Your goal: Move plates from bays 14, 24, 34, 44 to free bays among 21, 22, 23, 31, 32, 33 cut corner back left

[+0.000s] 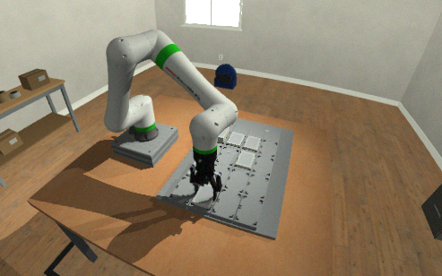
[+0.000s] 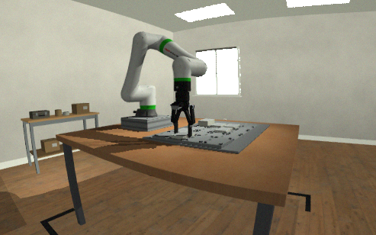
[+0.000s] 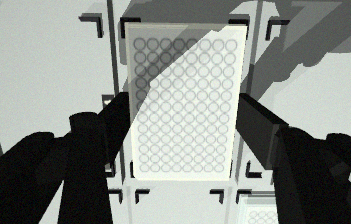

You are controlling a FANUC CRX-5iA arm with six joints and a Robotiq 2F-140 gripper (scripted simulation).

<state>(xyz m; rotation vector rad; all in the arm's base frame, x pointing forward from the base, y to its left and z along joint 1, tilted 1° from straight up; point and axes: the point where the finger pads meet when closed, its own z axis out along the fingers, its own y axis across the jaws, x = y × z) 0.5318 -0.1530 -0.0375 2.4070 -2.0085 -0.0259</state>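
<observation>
Now: hand 190 mm to the right of the bay label 43, 140 mm short of it and 40 mm above it. Round my hand: sealed 96-well plate (140 mm to the left, 130 mm behind, 40 mm below); sealed deep-well block (460 mm to the left, 190 mm behind, 20 mm below).
</observation>
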